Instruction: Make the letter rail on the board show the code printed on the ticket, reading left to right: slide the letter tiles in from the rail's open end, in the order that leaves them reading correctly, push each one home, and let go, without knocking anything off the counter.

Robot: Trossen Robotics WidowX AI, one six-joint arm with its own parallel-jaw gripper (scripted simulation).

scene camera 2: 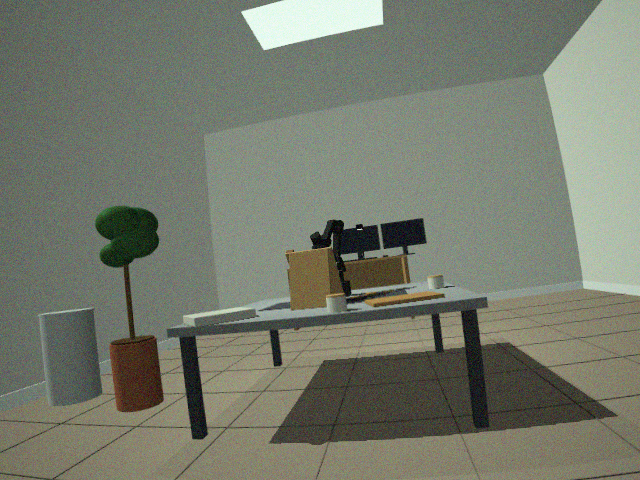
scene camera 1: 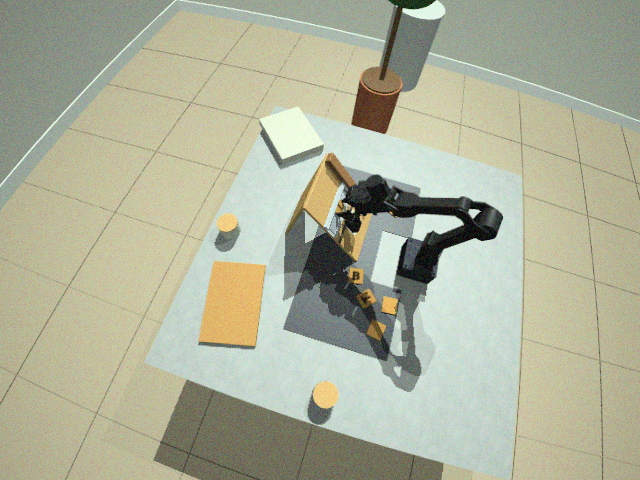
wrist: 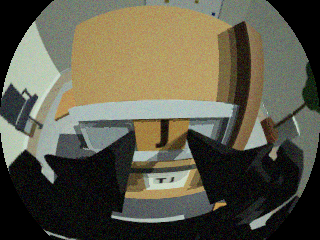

Scene:
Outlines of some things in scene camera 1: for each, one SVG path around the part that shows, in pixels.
My gripper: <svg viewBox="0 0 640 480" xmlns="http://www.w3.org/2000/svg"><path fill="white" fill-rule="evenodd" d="M366 180L360 180L358 185L354 184L349 187L345 195L346 198L341 200L343 203L348 203L350 206L355 207L355 212L351 213L348 209L347 212L336 213L337 216L346 219L345 225L352 233L357 233L360 230L362 224L360 214L366 216L368 213L373 213L374 215L378 213L374 208L374 200L365 186Z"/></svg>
A white box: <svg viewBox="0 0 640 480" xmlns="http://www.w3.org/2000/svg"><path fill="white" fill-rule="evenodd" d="M299 106L259 119L259 125L275 149L282 165L324 149L324 143L303 115Z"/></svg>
A flat orange panel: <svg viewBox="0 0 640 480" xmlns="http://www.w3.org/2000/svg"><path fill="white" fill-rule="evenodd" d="M214 261L198 342L256 347L266 266Z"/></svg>

